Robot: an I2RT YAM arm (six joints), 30 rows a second.
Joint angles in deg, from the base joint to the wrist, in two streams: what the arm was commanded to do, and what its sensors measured. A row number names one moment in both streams.
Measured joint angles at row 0:
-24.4 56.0 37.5 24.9 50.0 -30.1
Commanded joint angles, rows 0 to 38:
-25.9 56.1 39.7 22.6 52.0 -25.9
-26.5 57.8 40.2 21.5 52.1 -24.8
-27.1 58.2 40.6 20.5 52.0 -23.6
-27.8 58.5 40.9 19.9 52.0 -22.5
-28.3 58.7 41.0 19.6 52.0 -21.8
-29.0 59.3 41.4 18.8 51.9 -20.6
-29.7 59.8 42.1 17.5 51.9 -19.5
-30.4 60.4 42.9 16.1 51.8 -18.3
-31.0 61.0 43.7 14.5 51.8 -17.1
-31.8 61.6 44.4 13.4 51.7 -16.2
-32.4 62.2 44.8 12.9 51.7 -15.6
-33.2 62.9 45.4 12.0 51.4 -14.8
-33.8 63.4 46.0 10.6 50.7 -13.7
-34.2 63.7 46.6 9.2 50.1 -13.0
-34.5 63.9 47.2 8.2 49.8 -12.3
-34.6 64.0 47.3 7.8 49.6 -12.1
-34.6 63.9 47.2 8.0 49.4 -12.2
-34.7 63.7 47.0 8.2 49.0 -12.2
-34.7 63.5 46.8 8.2 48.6 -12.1
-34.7 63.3 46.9 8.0 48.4 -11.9
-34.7 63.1 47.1 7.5 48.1 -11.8
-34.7 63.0 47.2 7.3 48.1 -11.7
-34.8 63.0 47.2 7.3 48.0 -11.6
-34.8 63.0 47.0 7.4 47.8 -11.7
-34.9 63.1 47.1 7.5 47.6 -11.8
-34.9 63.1 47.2 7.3 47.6 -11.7
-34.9 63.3 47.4 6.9 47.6 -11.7
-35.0 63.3 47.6 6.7 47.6 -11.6
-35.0 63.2 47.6 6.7 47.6 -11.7
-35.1 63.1 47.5 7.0 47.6 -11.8
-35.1 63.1 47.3 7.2 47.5 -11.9
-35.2 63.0 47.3 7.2 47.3 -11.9
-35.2 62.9 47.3 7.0 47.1 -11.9
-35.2 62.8 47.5 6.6 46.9 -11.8
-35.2 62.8 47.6 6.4 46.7 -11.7
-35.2 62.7 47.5 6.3 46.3 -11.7
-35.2 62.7 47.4 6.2 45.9 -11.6
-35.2 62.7 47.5 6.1 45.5 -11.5
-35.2 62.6 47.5 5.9 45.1 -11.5
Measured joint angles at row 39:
-34.6 63.9 46.2 6.2 46.0 -12.6
